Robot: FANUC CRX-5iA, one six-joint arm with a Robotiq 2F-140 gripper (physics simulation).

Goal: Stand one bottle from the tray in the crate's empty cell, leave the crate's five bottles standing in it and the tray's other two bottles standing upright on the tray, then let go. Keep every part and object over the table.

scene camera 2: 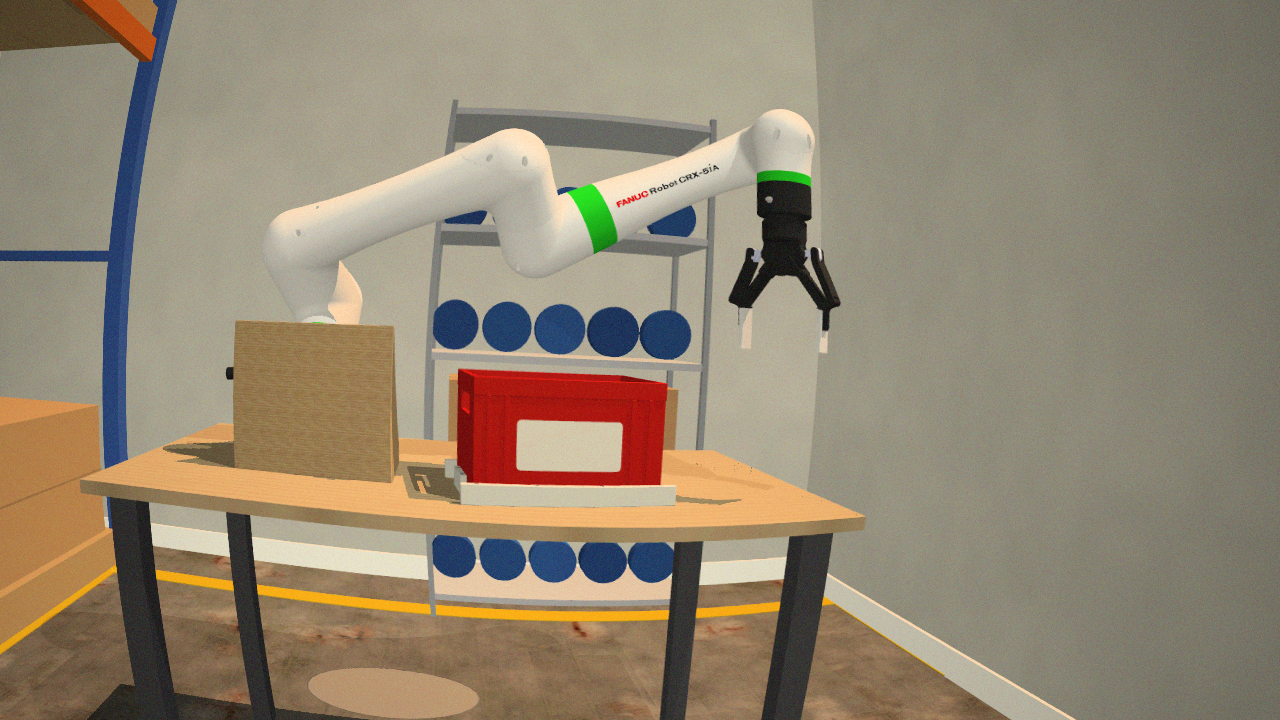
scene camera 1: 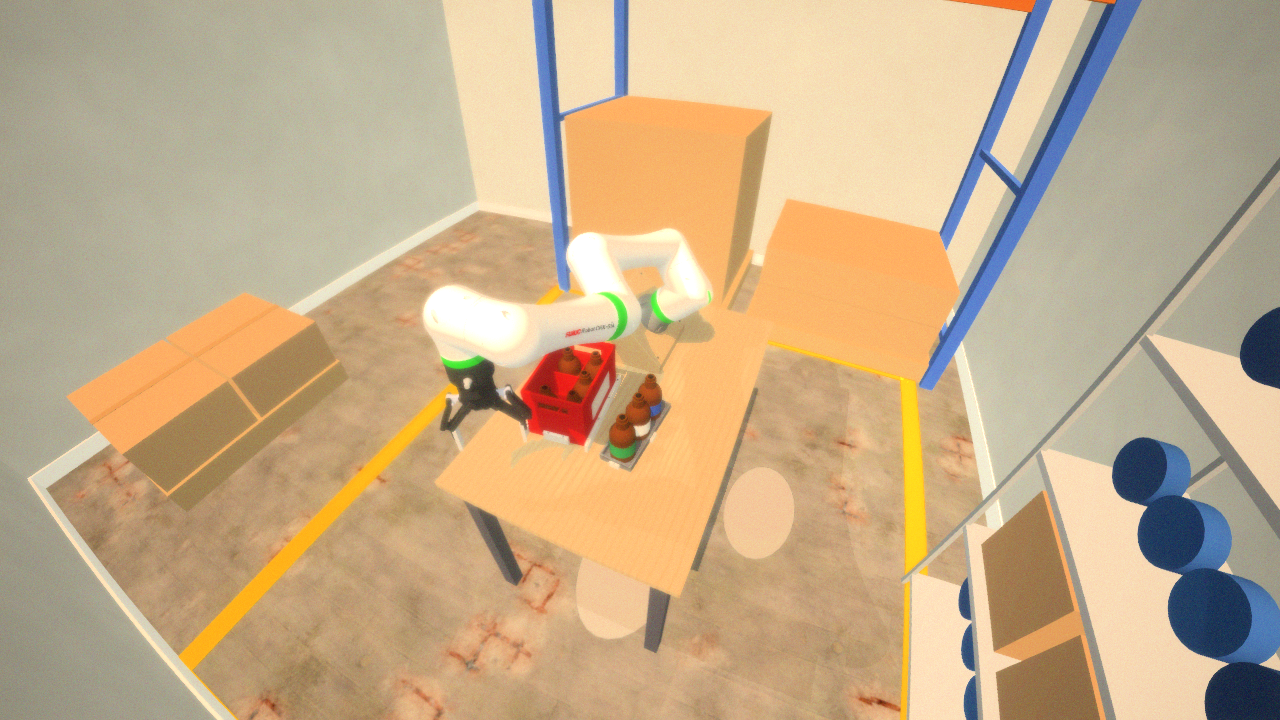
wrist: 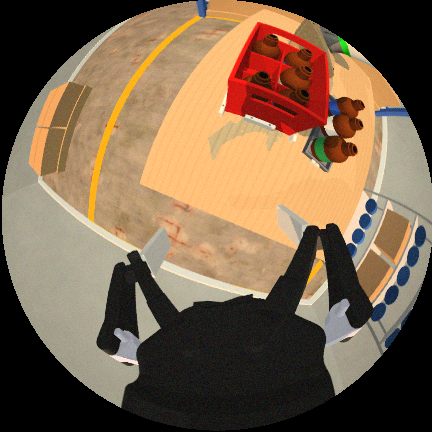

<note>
I see my gripper and a white-labelled bottle.
My gripper shows as well in scene camera 1 and in the wrist view.
</note>
